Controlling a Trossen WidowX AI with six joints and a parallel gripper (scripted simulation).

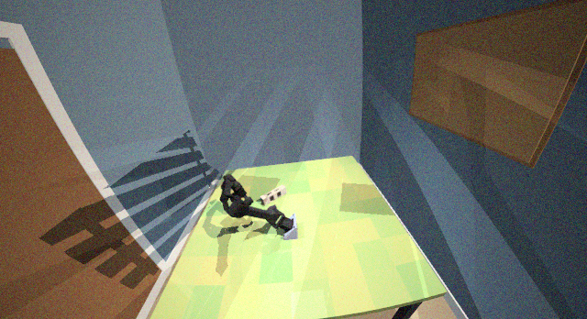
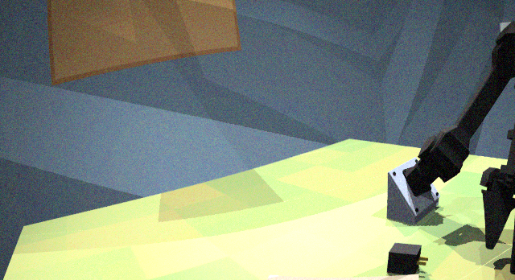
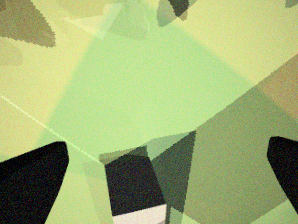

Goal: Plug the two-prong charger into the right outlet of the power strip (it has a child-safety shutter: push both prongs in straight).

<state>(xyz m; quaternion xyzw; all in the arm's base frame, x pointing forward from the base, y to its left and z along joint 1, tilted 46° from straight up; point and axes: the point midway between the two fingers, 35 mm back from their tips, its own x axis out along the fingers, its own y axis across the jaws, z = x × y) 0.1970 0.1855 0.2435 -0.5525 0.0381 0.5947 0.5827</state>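
Now: gripper tip 2 cm past the two-prong charger, 16 cm to the left of it and 7 cm above it.
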